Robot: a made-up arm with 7 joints.
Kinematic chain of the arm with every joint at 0, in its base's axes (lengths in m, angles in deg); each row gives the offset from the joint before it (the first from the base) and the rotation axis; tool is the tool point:
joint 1: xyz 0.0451 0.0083 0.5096 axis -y
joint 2: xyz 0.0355 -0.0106 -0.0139 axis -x
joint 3: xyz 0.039 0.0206 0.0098 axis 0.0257 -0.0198 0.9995
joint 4: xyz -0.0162 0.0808 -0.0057 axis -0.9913 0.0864 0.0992
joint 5: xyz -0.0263 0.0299 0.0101 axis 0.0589 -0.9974 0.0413
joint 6: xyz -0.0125 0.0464 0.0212 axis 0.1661 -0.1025 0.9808
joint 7: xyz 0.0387 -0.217 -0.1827 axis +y
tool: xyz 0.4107 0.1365 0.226
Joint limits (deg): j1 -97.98..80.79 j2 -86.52..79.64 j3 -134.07..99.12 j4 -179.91..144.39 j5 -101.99..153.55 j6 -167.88..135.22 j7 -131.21..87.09
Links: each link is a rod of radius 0.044 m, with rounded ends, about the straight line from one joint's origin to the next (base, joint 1, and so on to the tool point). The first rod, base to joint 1, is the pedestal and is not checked.
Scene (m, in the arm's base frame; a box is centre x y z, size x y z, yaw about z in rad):
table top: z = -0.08
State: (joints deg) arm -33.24 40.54 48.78 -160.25 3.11 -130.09 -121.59
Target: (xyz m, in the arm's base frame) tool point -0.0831 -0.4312 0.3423
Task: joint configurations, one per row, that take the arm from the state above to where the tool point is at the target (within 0.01 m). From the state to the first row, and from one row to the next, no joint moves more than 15 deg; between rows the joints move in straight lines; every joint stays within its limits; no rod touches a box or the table.
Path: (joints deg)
1: -33.53 36.94 53.61 -161.64 1.01 -134.66 -107.33
2: -33.82 33.34 58.43 -163.02 -1.09 -139.24 -93.06
3: -34.11 29.75 63.26 -164.41 -3.19 -143.81 -78.80
4: -34.40 26.15 68.08 -165.80 -5.29 -148.38 -64.53
5: -34.68 22.55 72.91 -167.19 -7.40 -152.95 -50.27
6: -34.97 18.95 77.73 -168.57 -9.50 -157.53 -36.00
7: -35.26 15.35 82.56 -169.96 -11.60 -162.10 -21.74
8: -35.55 11.75 87.38 -171.35 -13.70 -166.67 -7.48

